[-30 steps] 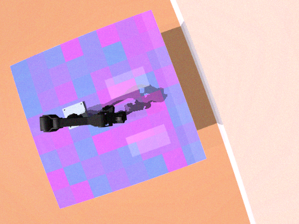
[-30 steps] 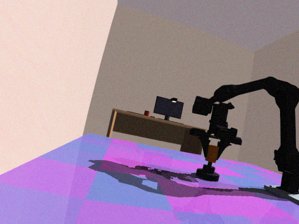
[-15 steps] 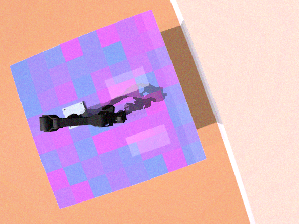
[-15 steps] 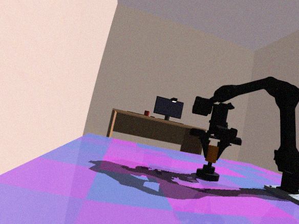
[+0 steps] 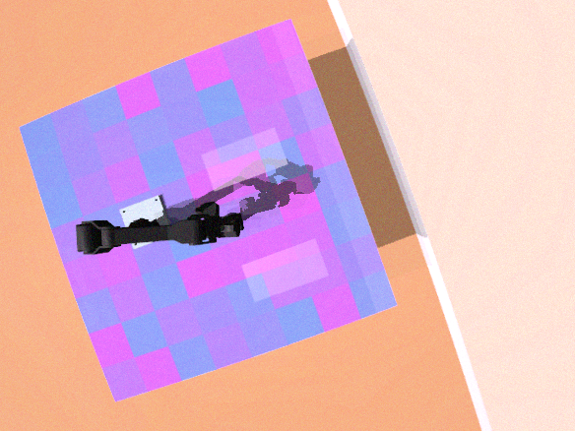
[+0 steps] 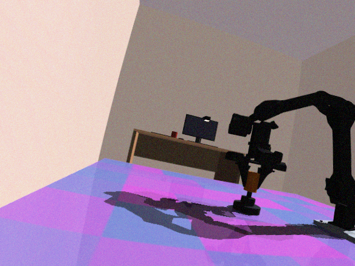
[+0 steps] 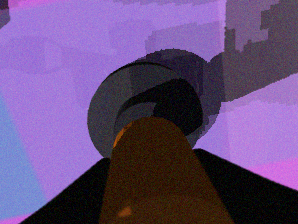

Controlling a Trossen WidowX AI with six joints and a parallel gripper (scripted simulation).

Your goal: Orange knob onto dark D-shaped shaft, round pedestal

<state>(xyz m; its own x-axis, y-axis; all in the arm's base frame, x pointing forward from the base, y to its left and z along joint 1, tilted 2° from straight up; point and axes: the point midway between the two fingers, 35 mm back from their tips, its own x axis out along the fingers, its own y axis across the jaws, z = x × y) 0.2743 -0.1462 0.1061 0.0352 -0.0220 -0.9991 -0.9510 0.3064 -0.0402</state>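
Right now the orange knob is 20 mm above my gripper tip. Also, from my gripper tip: round pedestal: 40 mm below.
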